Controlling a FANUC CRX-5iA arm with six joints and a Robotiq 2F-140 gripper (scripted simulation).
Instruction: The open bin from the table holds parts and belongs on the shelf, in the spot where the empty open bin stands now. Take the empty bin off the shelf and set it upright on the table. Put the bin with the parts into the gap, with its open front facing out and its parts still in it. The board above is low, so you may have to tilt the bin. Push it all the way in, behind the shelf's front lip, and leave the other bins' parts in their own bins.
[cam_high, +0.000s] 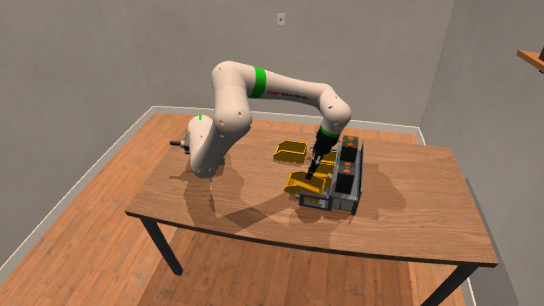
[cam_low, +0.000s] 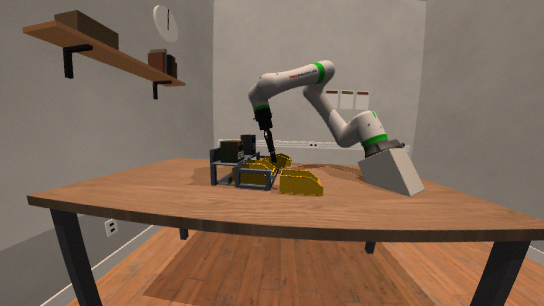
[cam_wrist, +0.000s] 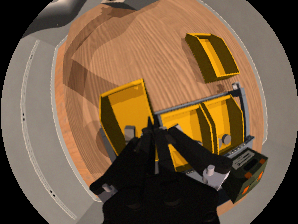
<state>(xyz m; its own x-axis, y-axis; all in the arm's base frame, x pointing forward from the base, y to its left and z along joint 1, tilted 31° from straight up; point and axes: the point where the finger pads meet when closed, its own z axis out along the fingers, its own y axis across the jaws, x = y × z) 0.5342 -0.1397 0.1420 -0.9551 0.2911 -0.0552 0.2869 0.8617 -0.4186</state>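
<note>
Now: the shelf 120 mm ahead of my hand, 30 mm to the left of it and 30 mm below it.
</note>
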